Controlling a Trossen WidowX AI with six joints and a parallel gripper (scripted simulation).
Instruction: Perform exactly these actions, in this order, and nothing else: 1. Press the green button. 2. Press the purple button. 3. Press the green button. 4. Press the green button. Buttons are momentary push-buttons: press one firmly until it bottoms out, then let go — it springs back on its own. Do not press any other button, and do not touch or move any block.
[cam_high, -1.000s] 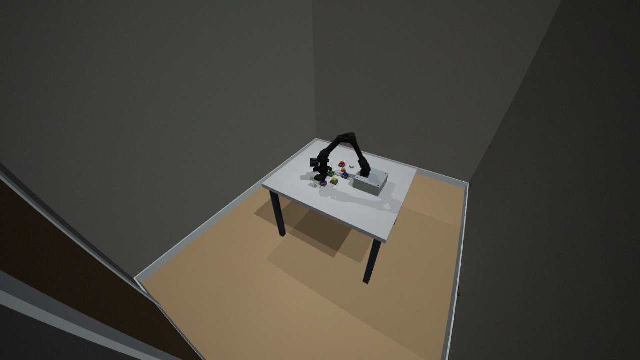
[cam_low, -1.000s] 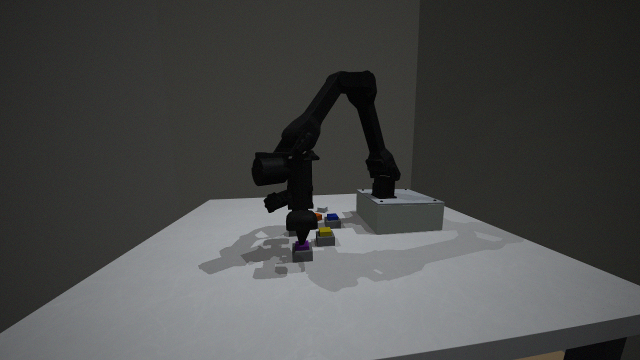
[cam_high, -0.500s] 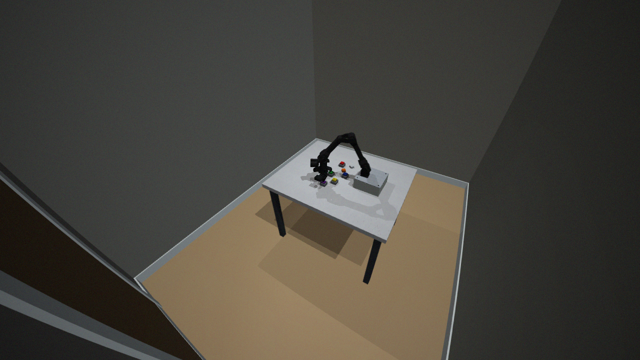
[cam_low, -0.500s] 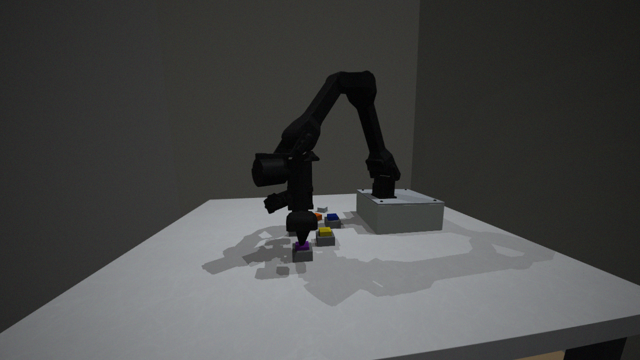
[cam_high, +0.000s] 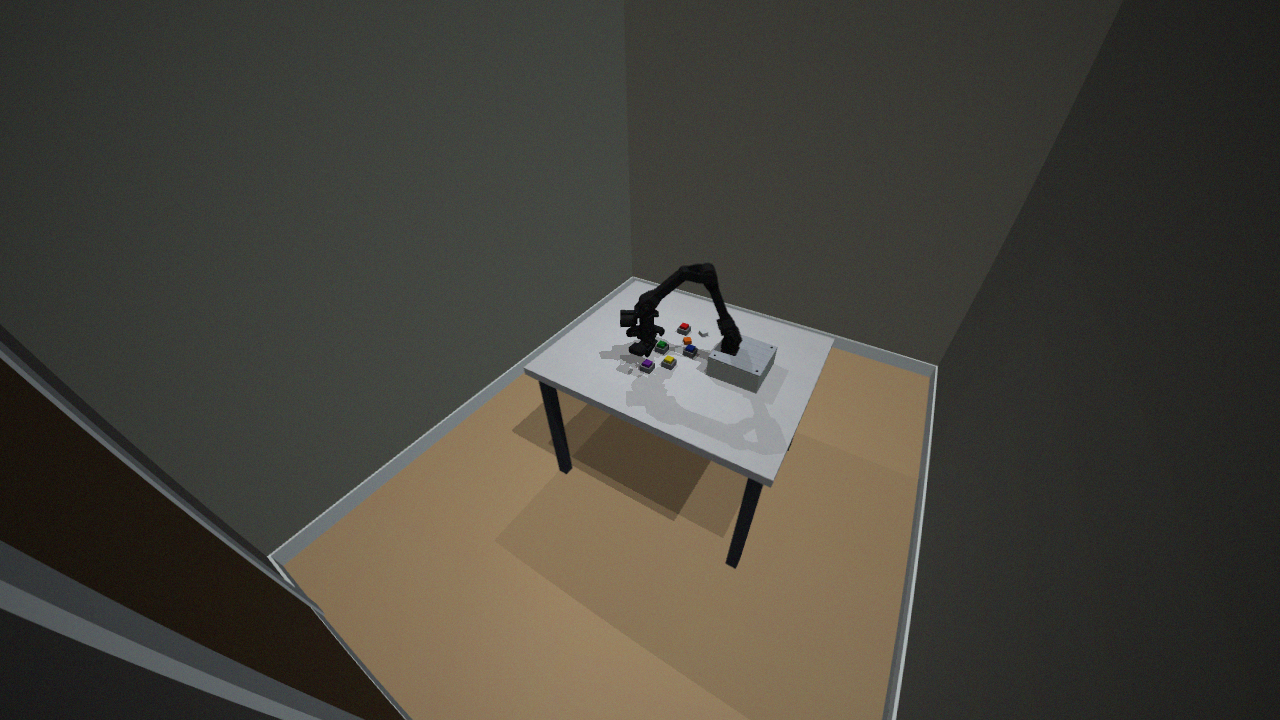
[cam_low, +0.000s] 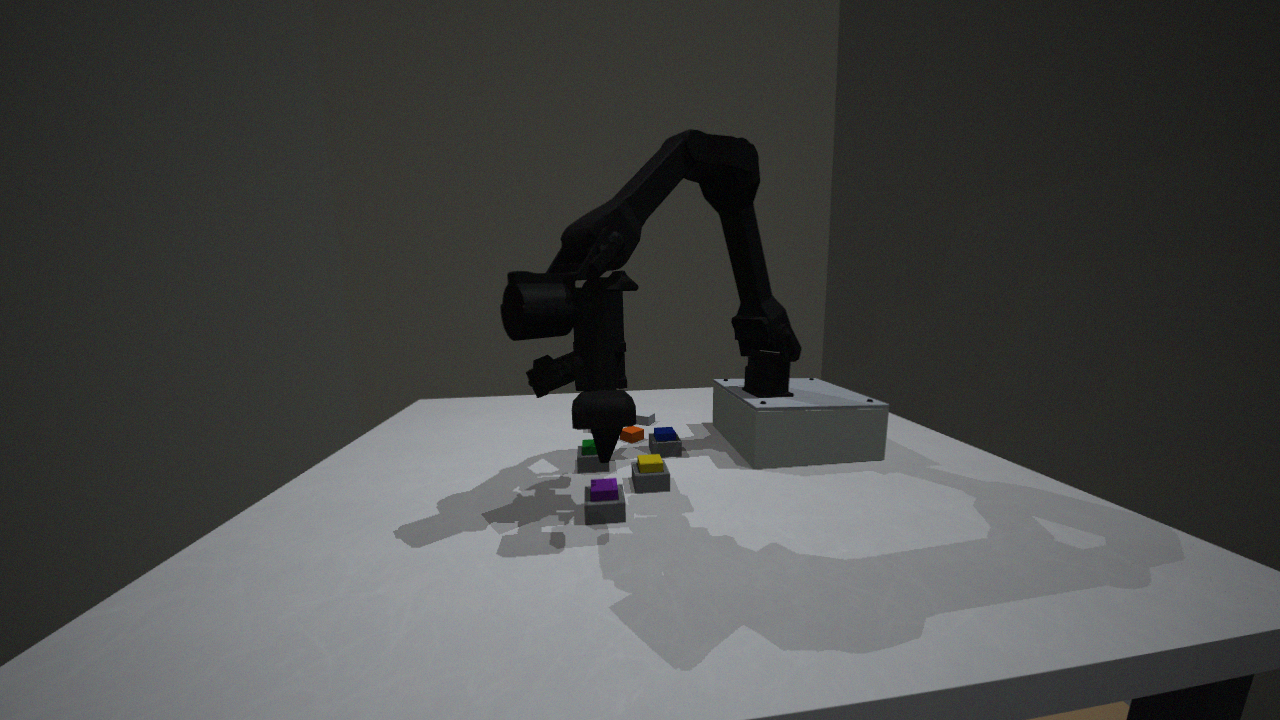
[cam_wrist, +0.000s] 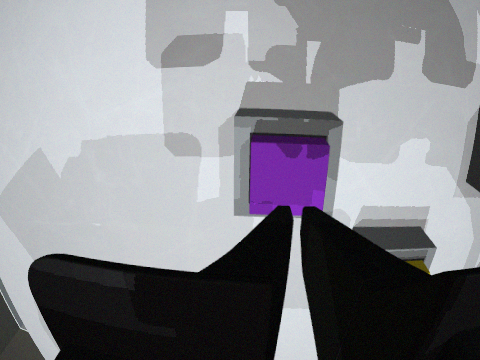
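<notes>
My gripper tip is 40 mm above the purple button. The rest, counted from my gripper tip: blue button 170 mm to the right, 120 mm behind, 40 mm below; then green button 150 mm to the right, 40 mm below; then yellow button 70 mm behind, 60 mm to the right, 40 mm below.
</notes>
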